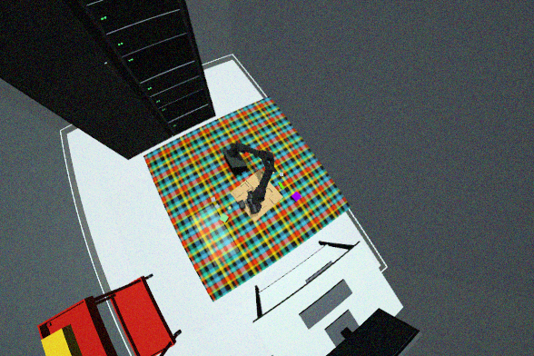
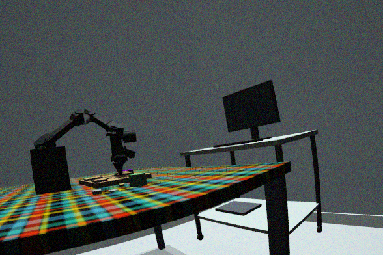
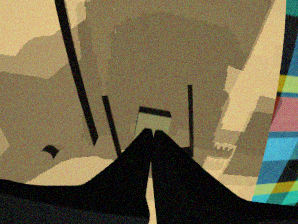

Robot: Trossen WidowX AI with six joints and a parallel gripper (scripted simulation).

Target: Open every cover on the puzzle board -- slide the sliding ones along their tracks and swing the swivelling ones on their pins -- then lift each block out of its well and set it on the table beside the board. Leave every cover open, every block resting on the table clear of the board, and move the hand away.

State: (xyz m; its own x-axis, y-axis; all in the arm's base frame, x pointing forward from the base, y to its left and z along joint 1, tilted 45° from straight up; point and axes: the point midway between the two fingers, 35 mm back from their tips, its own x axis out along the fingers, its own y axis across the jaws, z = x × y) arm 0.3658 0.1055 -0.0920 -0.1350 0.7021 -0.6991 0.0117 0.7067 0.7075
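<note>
Right now my gripper tip is 260 mm to the left of the grey piece, 140 mm past it and 20 mm above it. From my gripper tip the other things lie so: bright green block 270 mm to the left, 40 mm behind, 20 mm below; purple block 340 mm to the left, 90 mm ahead, 10 mm below; pale green block 230 mm to the right, 30 mm ahead.
</note>
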